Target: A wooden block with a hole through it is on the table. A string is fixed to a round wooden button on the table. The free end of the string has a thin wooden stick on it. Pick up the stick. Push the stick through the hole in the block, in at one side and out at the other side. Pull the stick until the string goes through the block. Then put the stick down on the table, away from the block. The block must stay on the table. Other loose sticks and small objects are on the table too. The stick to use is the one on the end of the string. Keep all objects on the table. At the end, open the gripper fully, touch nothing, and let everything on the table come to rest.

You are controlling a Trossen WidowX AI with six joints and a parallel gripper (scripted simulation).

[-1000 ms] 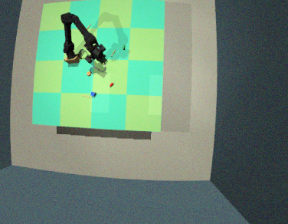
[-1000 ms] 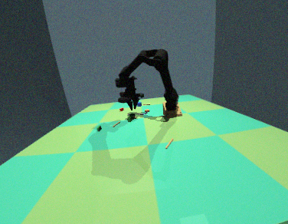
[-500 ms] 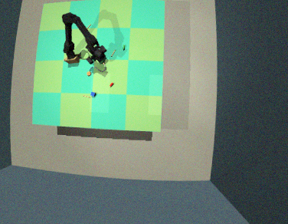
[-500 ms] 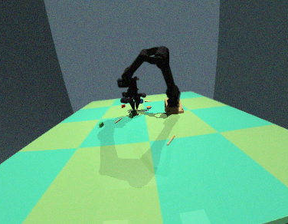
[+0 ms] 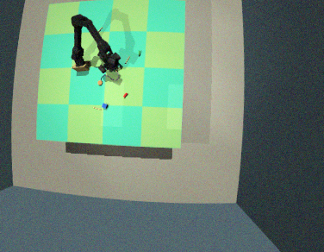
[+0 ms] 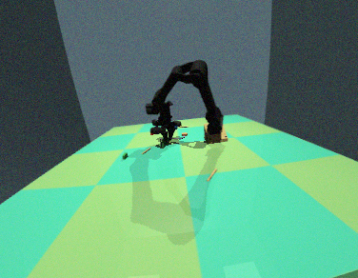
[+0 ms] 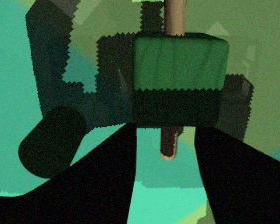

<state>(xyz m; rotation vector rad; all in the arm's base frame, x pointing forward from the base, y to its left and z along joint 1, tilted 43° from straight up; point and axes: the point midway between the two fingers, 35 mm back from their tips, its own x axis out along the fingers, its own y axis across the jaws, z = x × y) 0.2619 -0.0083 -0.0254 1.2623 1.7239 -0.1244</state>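
The small green cylinder is 40 mm to the left of my gripper tip and 40 mm ahead of it. The rest, counted from my gripper tip: red piece (240 mm to the right, 100 mm ahead, 10 mm below); then small dark piece (220 mm ahead, 110 mm to the left, 10 mm below); then round button (130 mm to the right, 120 mm behind, 10 mm below).
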